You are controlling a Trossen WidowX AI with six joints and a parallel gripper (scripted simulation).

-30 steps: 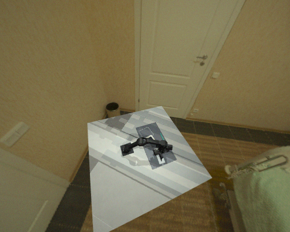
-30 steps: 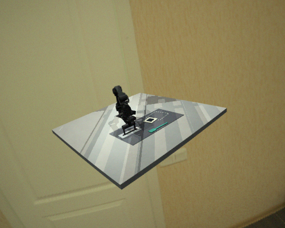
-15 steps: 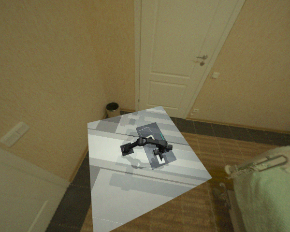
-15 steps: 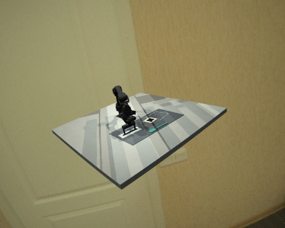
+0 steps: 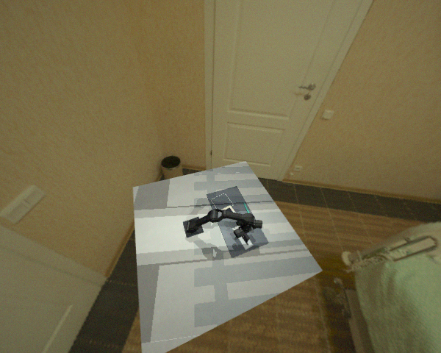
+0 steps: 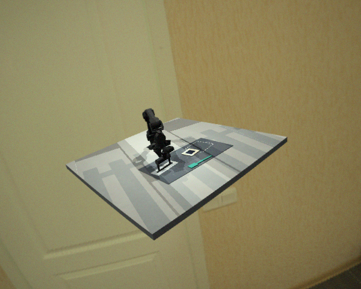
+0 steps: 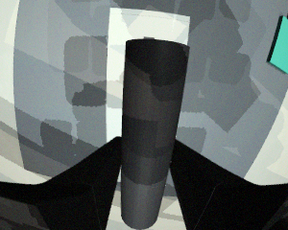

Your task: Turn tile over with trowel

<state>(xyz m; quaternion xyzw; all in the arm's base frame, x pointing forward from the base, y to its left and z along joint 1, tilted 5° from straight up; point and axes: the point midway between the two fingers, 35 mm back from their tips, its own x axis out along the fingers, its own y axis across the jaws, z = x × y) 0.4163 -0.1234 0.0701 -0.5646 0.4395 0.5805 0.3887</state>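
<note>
The dark mat is 200 mm to the left of my gripper tip, 80 mm below it and 20 mm behind it. The rest, counted from my gripper tip: tile 250 mm to the left, 60 mm below, 60 mm behind.
</note>
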